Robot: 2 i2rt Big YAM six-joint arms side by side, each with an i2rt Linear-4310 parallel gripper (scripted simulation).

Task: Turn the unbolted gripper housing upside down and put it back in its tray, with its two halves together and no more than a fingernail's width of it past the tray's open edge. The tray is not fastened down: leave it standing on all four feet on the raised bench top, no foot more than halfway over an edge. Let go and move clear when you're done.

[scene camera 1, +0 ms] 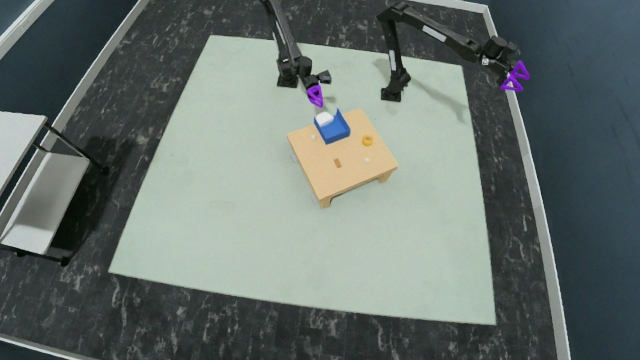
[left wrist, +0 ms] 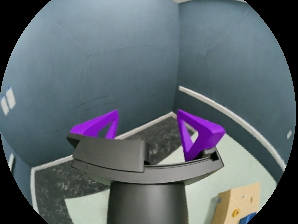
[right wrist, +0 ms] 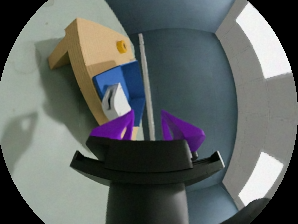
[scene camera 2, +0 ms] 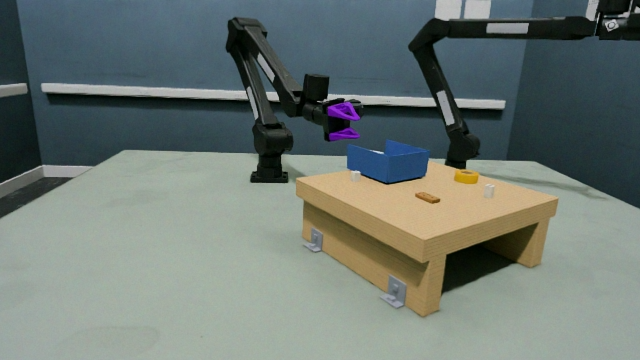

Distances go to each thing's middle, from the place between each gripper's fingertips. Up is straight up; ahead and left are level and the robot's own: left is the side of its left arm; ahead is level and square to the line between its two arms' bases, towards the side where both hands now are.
I see the blue tray (scene camera 2: 400, 162) 8 cm ahead of my right hand (scene camera 2: 358, 128), 7 cm to the left of it and 7 cm below it.
Right now my left hand is 750 mm to the left of the blue tray, 330 mm above it and 130 mm short of it.
